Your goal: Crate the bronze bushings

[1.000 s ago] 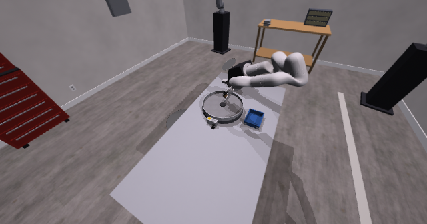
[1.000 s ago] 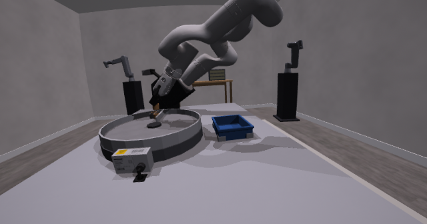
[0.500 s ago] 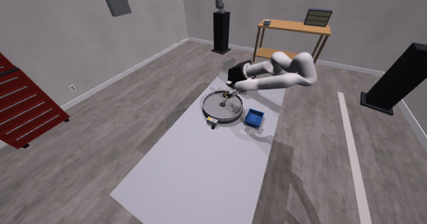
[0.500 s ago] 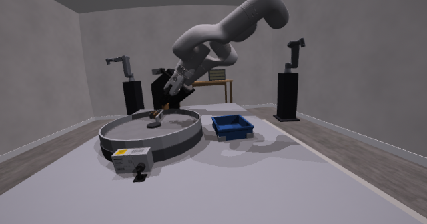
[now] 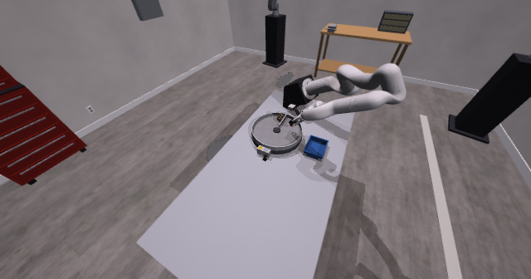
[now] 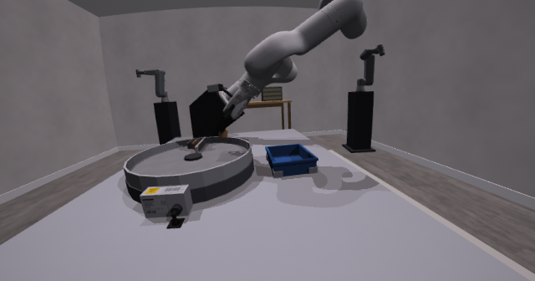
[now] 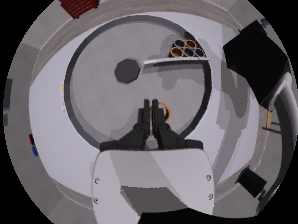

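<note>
The blue crate is 24 cm to the left of my hand, 13 cm below it and 1 cm ahead of it. From my hand the other things lie so: grey turning table: 11 cm below, 10 cm to the right, 7 cm ahead.
</note>
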